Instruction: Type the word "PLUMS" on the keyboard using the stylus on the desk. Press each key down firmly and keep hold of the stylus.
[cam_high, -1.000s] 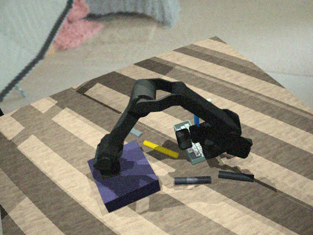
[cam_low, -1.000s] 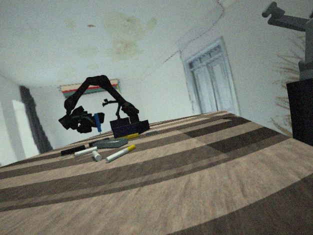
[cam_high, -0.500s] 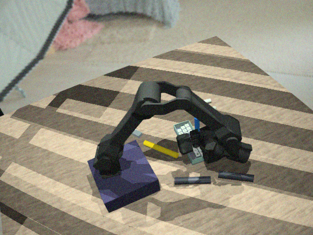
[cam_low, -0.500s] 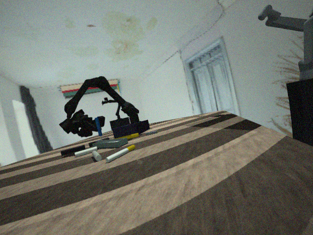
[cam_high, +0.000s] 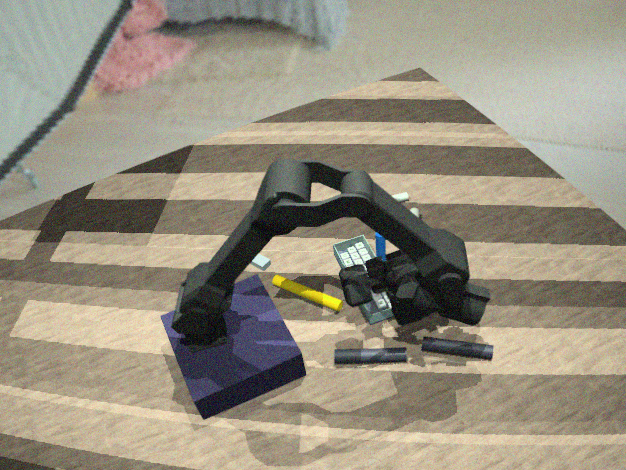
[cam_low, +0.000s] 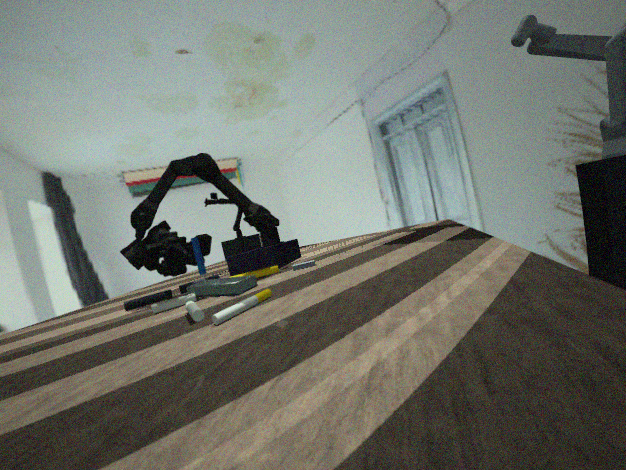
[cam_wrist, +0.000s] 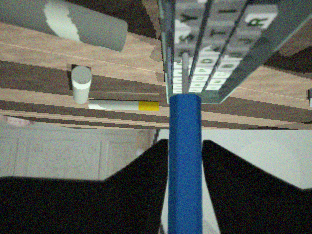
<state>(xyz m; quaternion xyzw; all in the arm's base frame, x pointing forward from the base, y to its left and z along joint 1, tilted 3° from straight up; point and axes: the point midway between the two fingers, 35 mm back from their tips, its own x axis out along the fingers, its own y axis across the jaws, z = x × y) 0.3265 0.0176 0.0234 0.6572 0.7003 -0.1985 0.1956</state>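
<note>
Right now my gripper tip is 130 mm past the yellow marker, 30 mm to the right of it and 70 mm above it. Also, from my gripper tip: white-and-yellow marker 60 mm ahead, 220 mm to the left, 70 mm below; then thin grey tip 50 mm below; then blue stylus 10 mm below.
</note>
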